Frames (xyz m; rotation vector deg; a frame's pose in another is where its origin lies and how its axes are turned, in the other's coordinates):
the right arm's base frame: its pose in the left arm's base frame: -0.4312 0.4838 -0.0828 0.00 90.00 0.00
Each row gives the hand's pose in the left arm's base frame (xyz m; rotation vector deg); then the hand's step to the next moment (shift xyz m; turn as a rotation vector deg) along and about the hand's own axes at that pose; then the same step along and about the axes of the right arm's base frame.
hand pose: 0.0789 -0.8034 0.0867 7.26 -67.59 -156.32
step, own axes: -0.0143 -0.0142 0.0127 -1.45 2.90 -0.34
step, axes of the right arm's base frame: 0.0015 0.0213 0.0105 -1.90 -1.93 1.82
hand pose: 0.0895 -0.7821 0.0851 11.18 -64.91 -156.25
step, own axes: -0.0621 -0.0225 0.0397 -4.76 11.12 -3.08
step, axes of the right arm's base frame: -0.0150 0.0564 0.0504 -6.00 -8.79 6.52
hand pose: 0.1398 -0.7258 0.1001 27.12 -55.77 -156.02
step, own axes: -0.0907 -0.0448 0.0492 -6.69 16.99 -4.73
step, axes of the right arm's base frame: -0.0277 0.0897 0.0620 -9.01 -13.62 9.44
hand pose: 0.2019 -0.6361 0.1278 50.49 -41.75 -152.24
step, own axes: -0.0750 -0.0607 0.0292 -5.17 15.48 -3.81
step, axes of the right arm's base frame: -0.0247 0.0907 0.0365 -8.11 -12.57 7.57
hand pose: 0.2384 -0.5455 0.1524 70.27 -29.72 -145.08
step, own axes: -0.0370 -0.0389 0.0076 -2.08 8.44 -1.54
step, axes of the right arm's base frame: -0.0132 0.0511 0.0126 -4.22 -7.04 3.26
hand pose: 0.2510 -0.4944 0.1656 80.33 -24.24 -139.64
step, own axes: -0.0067 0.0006 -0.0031 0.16 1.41 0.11
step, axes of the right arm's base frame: -0.0040 0.0018 0.0060 -0.48 -1.34 -0.02
